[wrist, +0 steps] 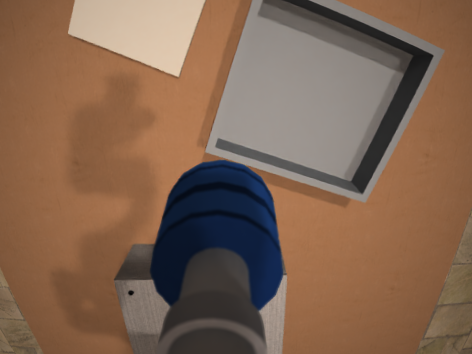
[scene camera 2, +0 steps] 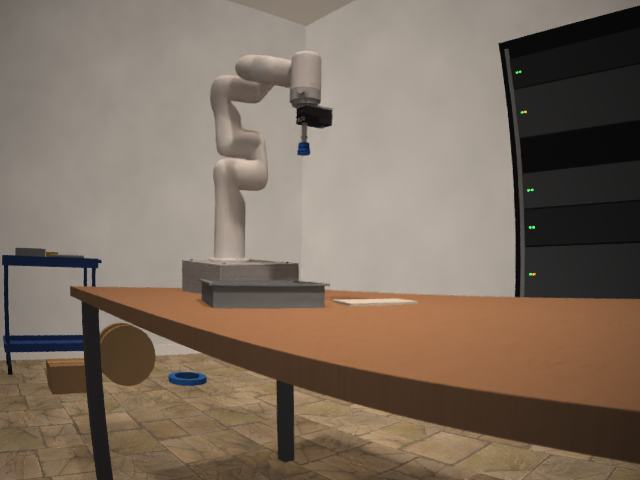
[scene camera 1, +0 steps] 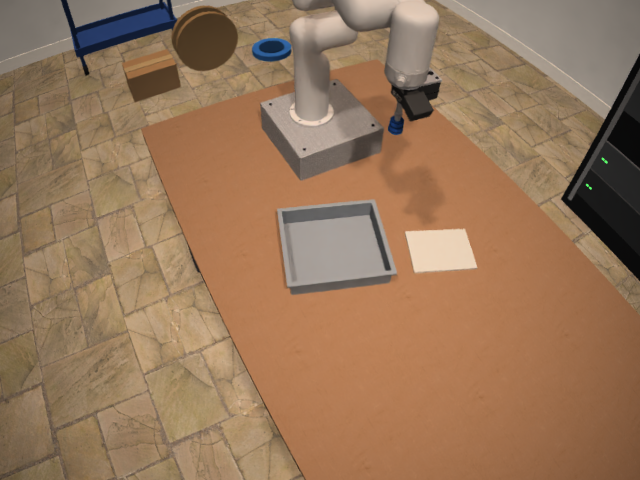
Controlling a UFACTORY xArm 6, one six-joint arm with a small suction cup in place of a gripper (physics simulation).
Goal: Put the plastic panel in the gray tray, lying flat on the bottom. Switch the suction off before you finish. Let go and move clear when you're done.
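Frame: origin at the arm's base, x right, y ahead, z up, level; metres.
Seen in the pictures: end effector, tool point: (wrist: 220, 210) (scene camera 2: 303, 154) (scene camera 1: 395, 129); arm's base, origin of the base link: (scene camera 2: 229, 261) (scene camera 1: 311, 113).
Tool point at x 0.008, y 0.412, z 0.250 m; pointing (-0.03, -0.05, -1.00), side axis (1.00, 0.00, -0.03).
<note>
Pixels of each thing's top centre, then the offset from my tool point to it. Level surfaces: height alone.
- plastic panel, middle of its top: (wrist: 135, 9) (scene camera 2: 374, 300) (scene camera 1: 441, 249) dx -0.136, dy +0.098, dz -0.340 m
- gray tray, middle of its top: (wrist: 322, 101) (scene camera 2: 258, 281) (scene camera 1: 334, 239) dx +0.112, dy -0.005, dz -0.296 m
- brown table, its level: dz -0.346 m
The plastic panel (scene camera 1: 440, 250) (scene camera 2: 375, 301) (wrist: 137, 32) is a thin cream rectangle lying flat on the table, to the right of the tray in both scene views; part of it is cut off in the wrist view. The gray tray (scene camera 1: 340, 283) (scene camera 2: 266, 296) (wrist: 286, 174) stands upright beside it, a gap apart, and its bottom is bare in scene camera 1. My gripper, a blue suction cup (scene camera 1: 395, 127) (scene camera 2: 303, 149) (wrist: 218, 210), hangs high above the table, near the robot's base end, well away from the panel. It is open, with no object on it.
The robot's gray base block (scene camera 1: 338, 149) (scene camera 2: 201, 276) (wrist: 145, 310) sits on the brown table (scene camera 1: 413, 372) (scene camera 2: 465, 351) behind the tray. A black rack (scene camera 1: 612, 170) (scene camera 2: 578, 149) stands to the right. A box (scene camera 1: 153, 80), a blue ring (scene camera 1: 287, 50) and a blue cart (scene camera 1: 77, 38) are behind on the floor.
</note>
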